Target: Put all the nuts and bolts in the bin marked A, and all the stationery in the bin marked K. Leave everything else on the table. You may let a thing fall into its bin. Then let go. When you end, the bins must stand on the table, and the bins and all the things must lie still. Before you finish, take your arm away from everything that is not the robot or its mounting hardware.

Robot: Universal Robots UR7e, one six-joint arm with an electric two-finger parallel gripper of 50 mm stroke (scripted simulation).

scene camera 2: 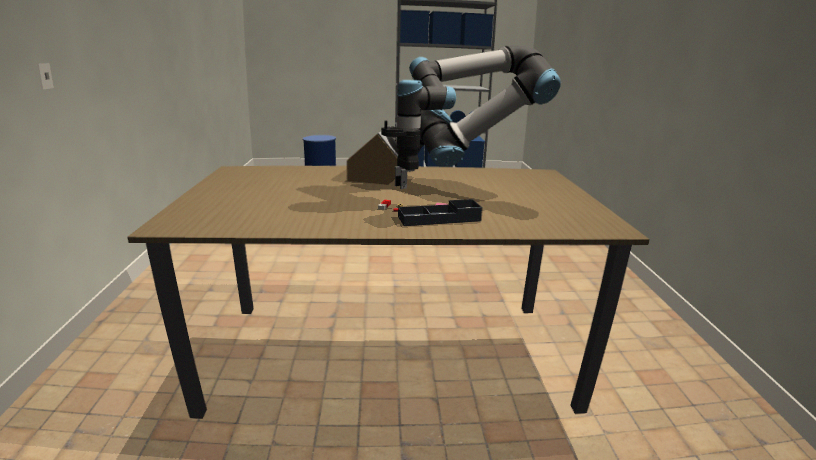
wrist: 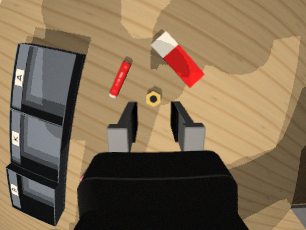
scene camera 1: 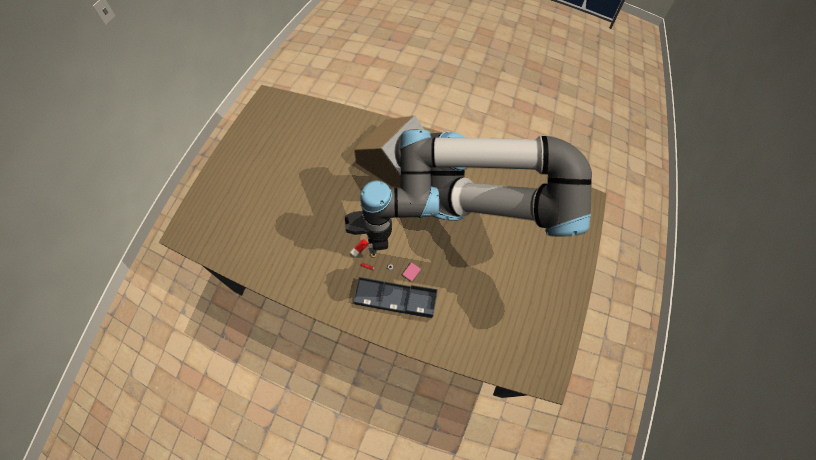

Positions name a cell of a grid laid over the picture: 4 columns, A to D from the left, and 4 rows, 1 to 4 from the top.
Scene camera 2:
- my gripper: B2
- dark bin tray: C2
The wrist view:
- my gripper: C2
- dark bin tray: A2
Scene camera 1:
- dark bin tray: B3
